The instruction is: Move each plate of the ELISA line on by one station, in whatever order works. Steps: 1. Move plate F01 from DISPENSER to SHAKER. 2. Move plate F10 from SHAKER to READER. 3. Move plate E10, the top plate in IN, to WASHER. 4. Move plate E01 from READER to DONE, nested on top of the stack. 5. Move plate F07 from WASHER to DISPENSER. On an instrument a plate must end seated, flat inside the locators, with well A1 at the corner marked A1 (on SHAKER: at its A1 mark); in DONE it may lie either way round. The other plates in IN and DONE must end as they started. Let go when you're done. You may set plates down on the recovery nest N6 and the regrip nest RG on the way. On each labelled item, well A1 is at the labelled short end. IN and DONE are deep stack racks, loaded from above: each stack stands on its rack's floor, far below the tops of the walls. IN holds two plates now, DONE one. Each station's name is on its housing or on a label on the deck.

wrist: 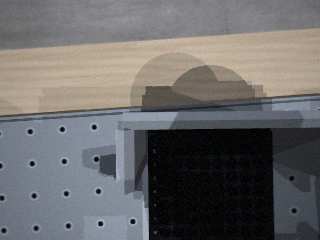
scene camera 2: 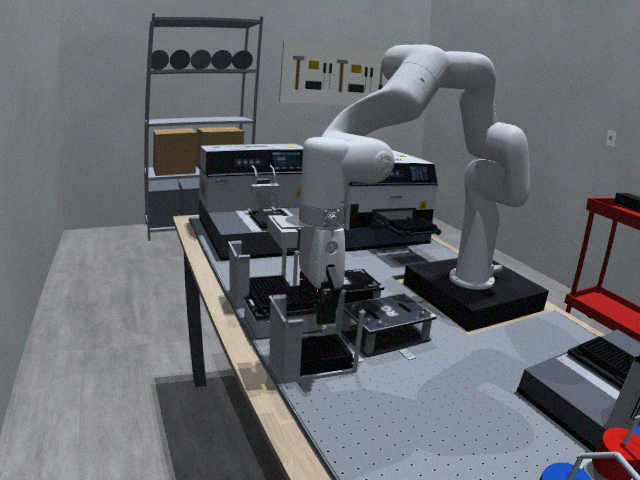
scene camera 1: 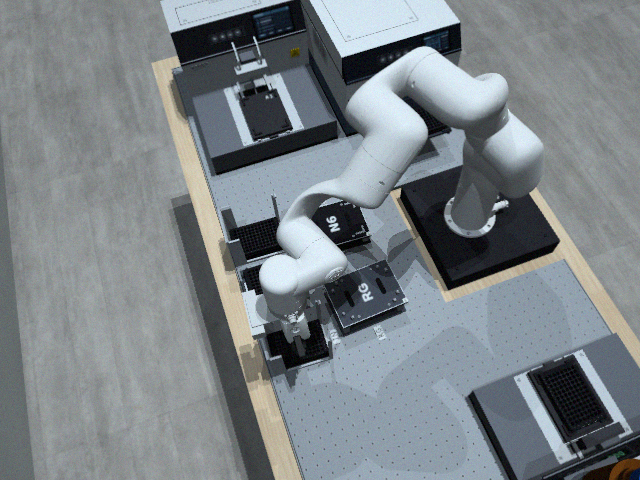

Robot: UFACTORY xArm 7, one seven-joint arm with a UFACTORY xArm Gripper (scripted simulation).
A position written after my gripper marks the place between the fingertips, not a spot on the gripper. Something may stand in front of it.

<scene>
I see my gripper [scene camera 1: 294, 331] and a black nest N6 [scene camera 1: 355, 214].
</scene>
